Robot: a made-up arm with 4 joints.
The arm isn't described. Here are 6 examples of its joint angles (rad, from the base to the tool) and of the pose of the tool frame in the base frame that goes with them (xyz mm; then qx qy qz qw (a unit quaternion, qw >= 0)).
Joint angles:
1: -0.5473 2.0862 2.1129 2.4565
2: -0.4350 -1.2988 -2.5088 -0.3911
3: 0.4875 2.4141 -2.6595 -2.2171
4: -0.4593 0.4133 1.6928 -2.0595
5: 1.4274 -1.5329 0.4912 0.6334
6: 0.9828 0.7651 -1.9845 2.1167
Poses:
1: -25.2 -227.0 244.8 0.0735 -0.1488 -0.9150 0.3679
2: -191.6 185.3 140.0 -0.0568 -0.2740 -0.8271 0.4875
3: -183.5 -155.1 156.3 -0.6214 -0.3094 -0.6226 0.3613
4: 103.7 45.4 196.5 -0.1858 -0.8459 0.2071 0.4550
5: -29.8 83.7 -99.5 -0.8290 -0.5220 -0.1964 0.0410
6: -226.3 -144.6 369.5 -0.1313 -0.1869 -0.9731 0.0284
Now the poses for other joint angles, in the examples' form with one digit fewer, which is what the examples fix.
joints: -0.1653 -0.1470 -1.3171 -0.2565
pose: -308 47 57 0.698 -0.098 -0.481 0.522
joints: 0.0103 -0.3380 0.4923 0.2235
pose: -3 -18 -101 0.914 -0.226 0.269 0.204
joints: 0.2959 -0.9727 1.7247 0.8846
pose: 105 167 55 -0.767 -0.356 -0.495 0.202
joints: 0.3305 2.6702 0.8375 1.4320
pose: 198 39 219 0.294 0.499 -0.086 0.811
